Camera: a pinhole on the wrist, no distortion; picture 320 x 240 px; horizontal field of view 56.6 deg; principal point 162.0 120.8 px. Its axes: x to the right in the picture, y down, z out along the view. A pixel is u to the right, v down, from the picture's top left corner.
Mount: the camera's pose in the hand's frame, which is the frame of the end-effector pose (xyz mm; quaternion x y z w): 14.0 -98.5 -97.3 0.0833 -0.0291 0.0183 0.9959
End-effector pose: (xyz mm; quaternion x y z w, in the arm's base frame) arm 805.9 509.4 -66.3 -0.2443 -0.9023 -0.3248 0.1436
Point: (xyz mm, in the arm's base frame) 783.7 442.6 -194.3
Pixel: 42.0 128.7
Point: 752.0 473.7 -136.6
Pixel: 157.0 193.6
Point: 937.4 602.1 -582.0
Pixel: 11.7 156.5
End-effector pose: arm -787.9 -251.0 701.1 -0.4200 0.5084 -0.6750 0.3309
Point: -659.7 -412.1 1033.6
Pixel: 304.4 8.9
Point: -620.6 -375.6 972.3
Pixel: 249.6 57.8
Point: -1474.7 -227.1 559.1
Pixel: behind the camera
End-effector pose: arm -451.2 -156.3 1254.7 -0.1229 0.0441 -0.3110 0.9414
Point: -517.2 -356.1 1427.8
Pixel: outside the picture
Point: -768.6 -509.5 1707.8
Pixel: outside the picture
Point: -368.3 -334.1 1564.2
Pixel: 303.6 108.1
